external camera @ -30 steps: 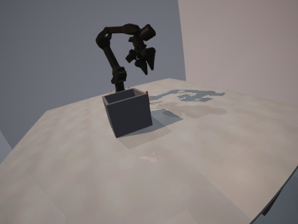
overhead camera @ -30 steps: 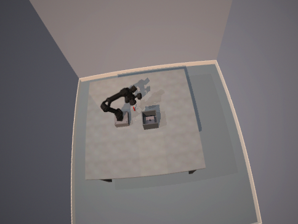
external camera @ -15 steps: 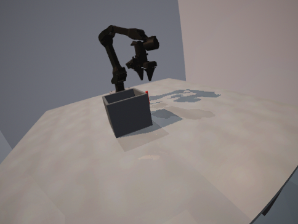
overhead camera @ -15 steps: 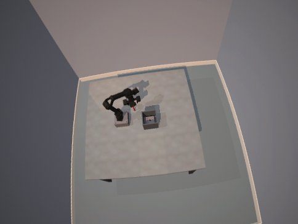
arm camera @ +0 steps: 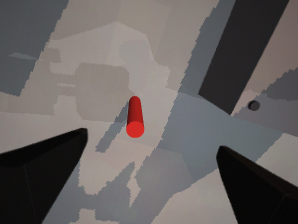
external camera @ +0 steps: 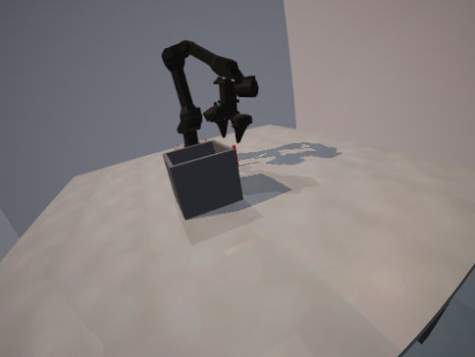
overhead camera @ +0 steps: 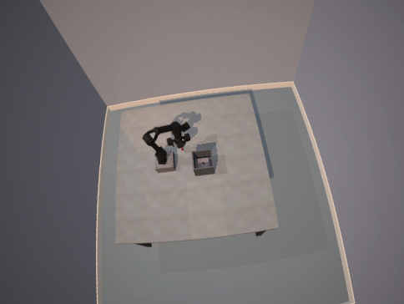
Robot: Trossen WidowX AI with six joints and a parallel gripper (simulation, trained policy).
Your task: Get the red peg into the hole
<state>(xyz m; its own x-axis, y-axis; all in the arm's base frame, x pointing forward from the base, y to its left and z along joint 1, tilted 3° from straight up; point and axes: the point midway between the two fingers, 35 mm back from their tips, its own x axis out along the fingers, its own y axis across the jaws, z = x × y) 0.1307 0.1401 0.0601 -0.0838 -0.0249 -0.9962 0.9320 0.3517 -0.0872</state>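
My gripper tip is now 6 cm above the red peg and 1 cm short of it. The rest, counted from my gripper tip: holed plate 21 cm ahead, 14 cm to the right, 5 cm below.
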